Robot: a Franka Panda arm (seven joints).
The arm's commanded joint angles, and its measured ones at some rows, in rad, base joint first. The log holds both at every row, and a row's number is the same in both.
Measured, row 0: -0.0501 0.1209 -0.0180 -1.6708 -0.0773 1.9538 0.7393
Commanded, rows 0 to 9: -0.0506 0.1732 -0.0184 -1.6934 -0.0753 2.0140 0.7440; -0.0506 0.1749 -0.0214 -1.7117 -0.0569 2.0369 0.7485; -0.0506 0.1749 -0.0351 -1.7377 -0.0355 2.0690 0.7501; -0.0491 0.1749 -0.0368 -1.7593 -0.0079 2.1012 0.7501; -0.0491 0.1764 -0.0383 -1.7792 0.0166 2.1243 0.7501; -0.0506 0.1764 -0.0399 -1.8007 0.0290 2.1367 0.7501; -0.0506 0.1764 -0.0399 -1.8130 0.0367 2.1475 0.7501; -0.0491 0.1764 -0.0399 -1.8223 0.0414 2.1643 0.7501; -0.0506 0.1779 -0.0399 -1.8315 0.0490 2.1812 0.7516; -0.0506 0.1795 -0.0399 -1.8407 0.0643 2.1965 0.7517
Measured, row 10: -0.0506 0.1984 -0.0393 -1.7953 0.0304 2.1442 0.7425
